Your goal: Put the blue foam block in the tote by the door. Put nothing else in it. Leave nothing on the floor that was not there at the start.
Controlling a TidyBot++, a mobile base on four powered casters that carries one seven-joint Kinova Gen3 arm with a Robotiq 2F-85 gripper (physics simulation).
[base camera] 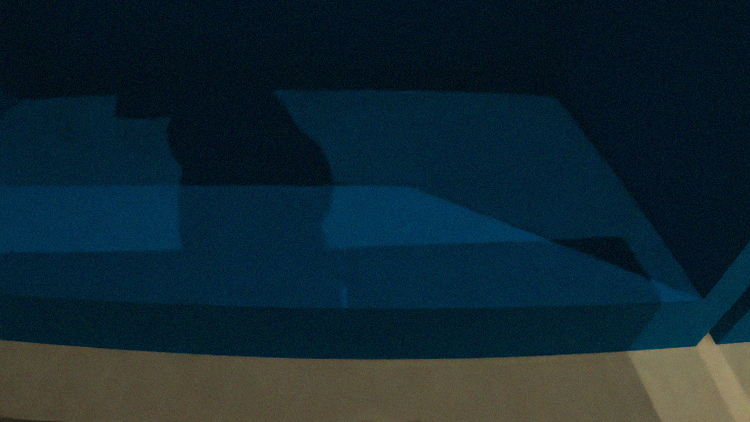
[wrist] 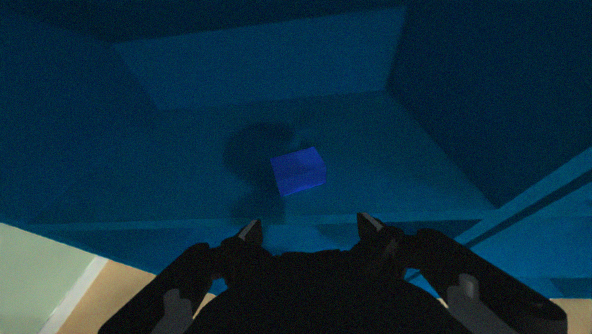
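My gripper: out of frame in the base camera view, visible in the wrist view (308,226). Blue foam block: out of frame in the base camera view, visible in the wrist view (303,169).
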